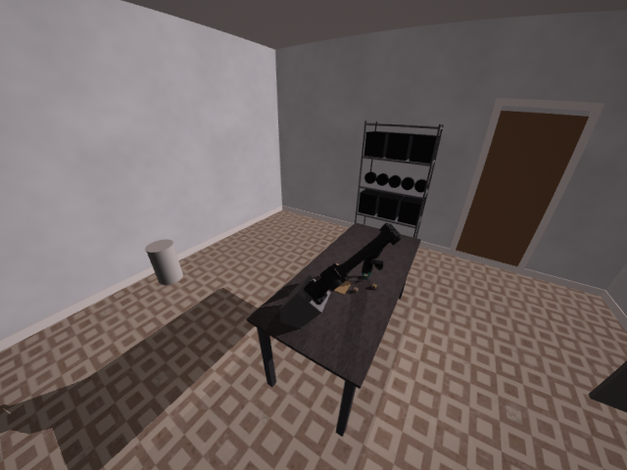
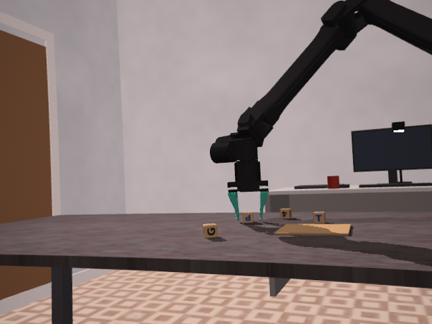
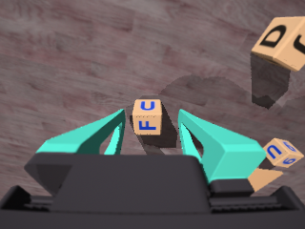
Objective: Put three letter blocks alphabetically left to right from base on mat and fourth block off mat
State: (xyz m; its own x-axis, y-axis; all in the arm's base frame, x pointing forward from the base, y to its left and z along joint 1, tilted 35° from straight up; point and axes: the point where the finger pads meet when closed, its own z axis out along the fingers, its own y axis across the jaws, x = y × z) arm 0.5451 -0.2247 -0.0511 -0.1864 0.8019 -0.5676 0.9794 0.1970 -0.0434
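My gripper is now 170 mm past the mat, 150 mm to the right of it and 10 mm above it. The rest, counted from my hand: block 170 mm behind, 20 mm to the left.
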